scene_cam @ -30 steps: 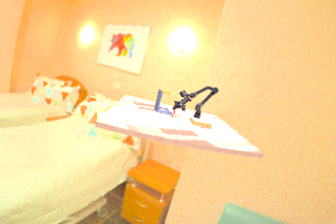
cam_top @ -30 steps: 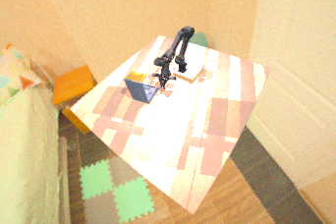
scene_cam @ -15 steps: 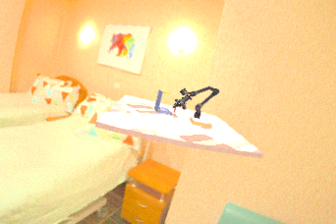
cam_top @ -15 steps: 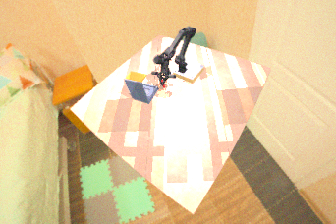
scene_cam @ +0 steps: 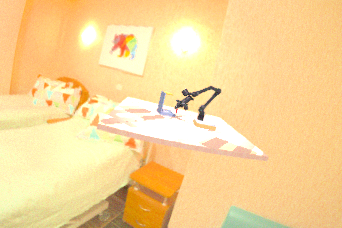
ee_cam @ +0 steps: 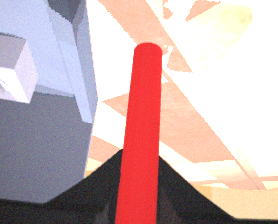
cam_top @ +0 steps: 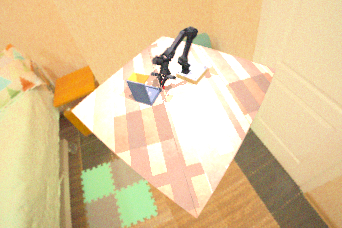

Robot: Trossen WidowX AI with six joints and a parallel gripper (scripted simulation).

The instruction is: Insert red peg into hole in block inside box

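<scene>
Now: the box wall 140 mm ahead of my gripper tip, 90 mm to the right of it and 20 mm above it. Round my gripper tip: red peg (30 mm behind, 10 mm to the right, 10 mm below); yellow roof (100 mm ahead, 100 mm to the right, 130 mm above).
</scene>
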